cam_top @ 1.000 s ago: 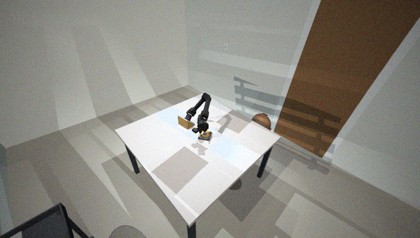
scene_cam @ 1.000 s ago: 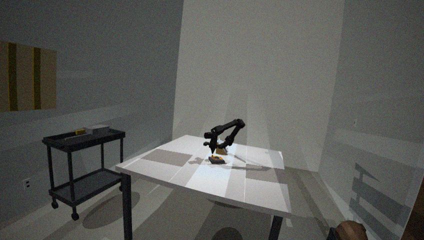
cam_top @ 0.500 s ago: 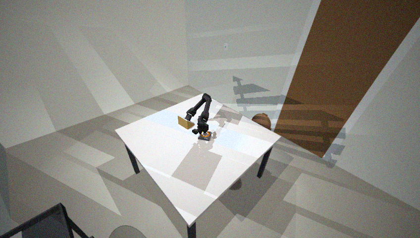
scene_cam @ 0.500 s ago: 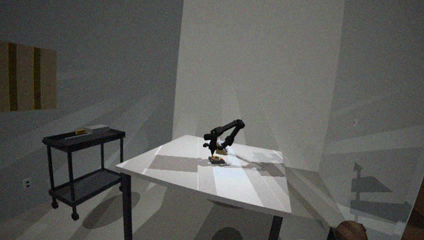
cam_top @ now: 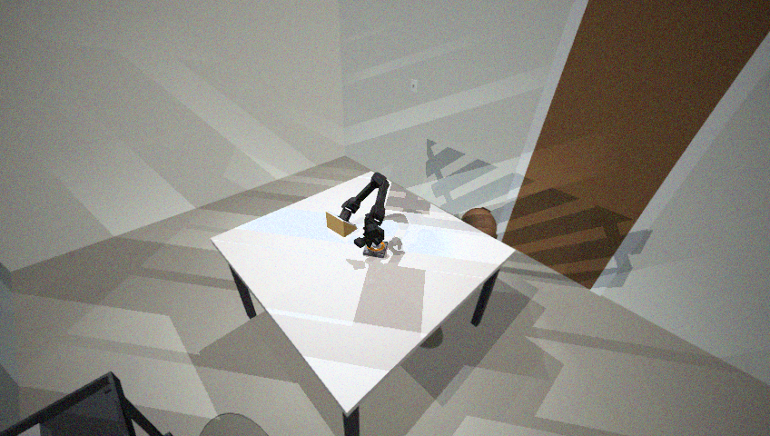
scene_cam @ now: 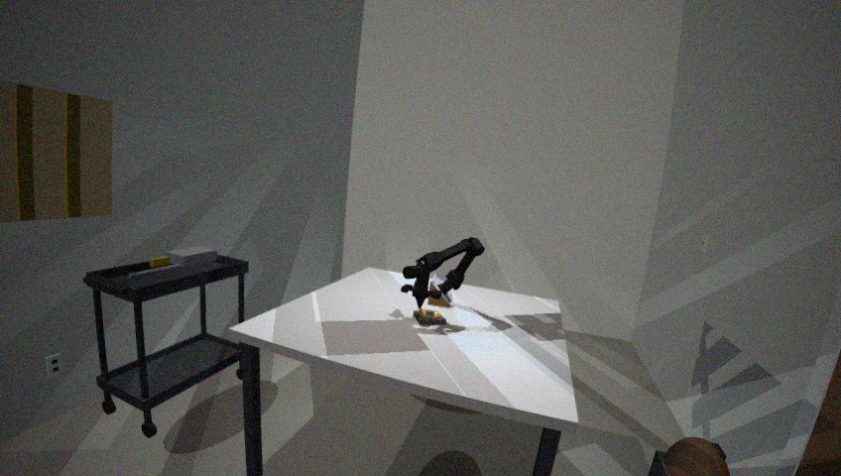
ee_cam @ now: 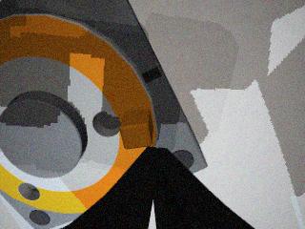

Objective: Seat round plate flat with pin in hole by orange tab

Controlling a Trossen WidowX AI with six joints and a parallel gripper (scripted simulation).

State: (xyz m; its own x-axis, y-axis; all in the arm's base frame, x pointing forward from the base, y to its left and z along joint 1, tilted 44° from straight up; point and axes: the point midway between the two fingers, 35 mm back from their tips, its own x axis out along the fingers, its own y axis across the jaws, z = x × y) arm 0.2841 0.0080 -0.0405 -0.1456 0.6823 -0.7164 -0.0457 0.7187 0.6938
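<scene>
The dark square base lies 50 mm to the left of my gripper tip, 20 mm below it and 10 mm behind it.
</scene>
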